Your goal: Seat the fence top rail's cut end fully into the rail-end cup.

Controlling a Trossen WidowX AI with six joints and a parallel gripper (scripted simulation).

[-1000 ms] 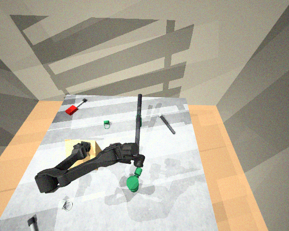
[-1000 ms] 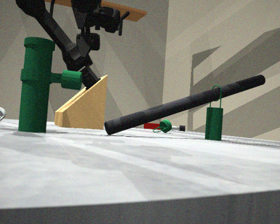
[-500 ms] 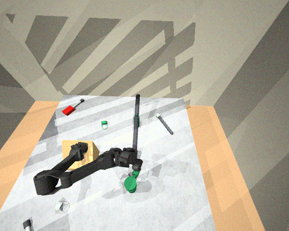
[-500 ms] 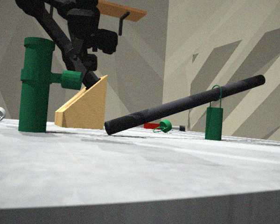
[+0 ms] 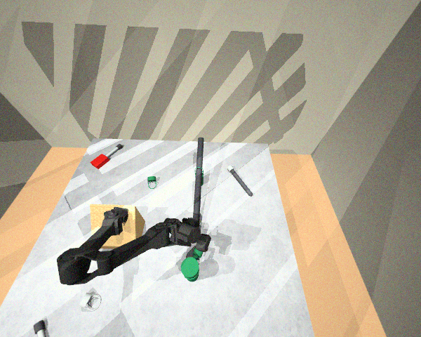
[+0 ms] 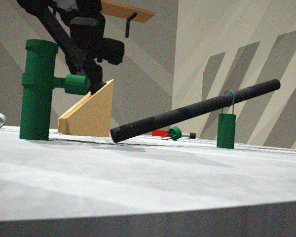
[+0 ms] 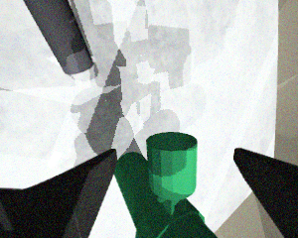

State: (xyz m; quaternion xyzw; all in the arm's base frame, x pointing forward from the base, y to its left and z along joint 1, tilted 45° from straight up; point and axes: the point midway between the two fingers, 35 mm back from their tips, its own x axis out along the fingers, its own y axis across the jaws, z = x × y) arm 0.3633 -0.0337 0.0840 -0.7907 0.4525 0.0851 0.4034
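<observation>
Right now my gripper tip is 3 cm to the left of the green rail-end cup and 1 cm above it. Also, from my gripper tip: small green post 7 cm behind, 41 cm to the left, 2 cm below.
</observation>
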